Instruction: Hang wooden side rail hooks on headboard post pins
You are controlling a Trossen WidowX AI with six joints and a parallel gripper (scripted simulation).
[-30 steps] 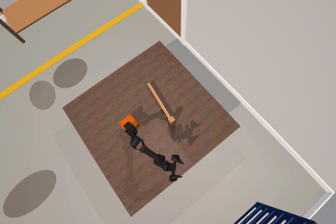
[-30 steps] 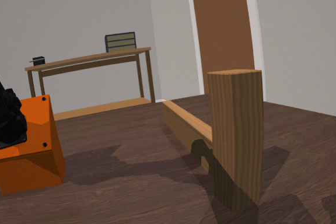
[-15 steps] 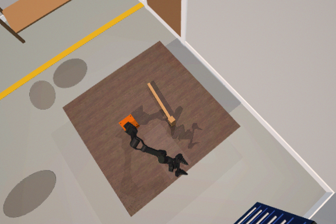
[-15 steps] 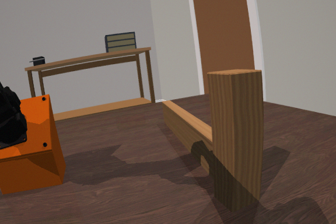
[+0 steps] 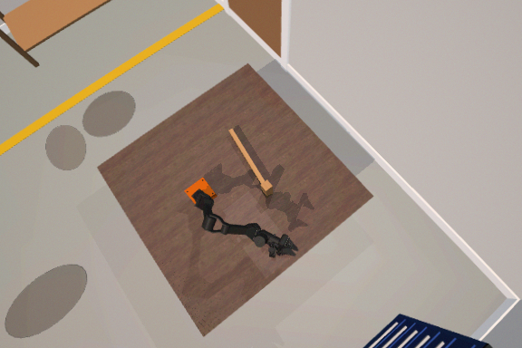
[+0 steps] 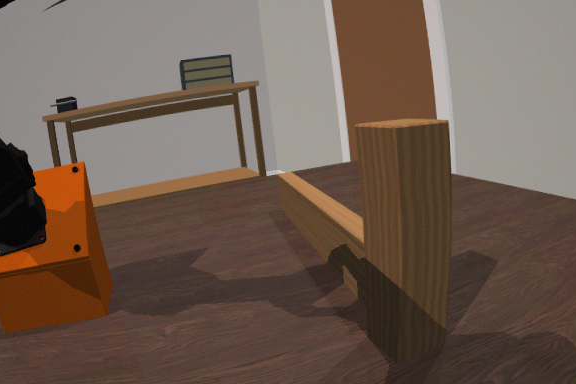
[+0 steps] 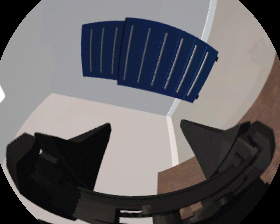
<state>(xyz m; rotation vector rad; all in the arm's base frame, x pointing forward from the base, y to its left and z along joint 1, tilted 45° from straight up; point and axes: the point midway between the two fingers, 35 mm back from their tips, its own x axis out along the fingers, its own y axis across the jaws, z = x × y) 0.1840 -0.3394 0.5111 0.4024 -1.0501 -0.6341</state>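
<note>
The headboard post lies 140 mm ahead of my gripper tip, 390 mm to the left of it and 160 mm below it.
</note>
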